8 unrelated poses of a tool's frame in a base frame.
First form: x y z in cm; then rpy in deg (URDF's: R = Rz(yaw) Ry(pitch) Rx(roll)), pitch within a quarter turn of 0, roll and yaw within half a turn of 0.
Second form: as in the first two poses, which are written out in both.
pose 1, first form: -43.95 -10.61 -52.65 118.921 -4.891 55.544
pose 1, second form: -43.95 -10.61 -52.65 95.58 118.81 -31.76
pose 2, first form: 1.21 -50.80 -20.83 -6.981 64.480 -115.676
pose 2, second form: 1.21 -50.80 -20.83 -3.32 64.68 -107.95
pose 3, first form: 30.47 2.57 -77.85 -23.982 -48.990 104.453
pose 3, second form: 30.47 2.57 -77.85 -160.53 53.16 -106.07
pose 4, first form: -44.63 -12.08 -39.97 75.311 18.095 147.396
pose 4, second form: -44.63 -12.08 -39.97 71.34 76.05 62.05
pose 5, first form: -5.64 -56.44 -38.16 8.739 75.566 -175.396
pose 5, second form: -5.64 -56.44 -38.16 2.24 75.74 175.58
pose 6, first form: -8.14 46.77 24.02 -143.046 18.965 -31.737
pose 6, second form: -8.14 46.77 24.02 -60.25 139.09 81.63
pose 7, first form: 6.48 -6.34 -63.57 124.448 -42.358 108.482
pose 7, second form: 6.48 -6.34 -63.57 137.87 114.71 43.29
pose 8, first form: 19.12 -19.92 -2.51 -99.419 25.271 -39.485
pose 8, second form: 19.12 -19.92 -2.51 -64.43 98.51 54.57
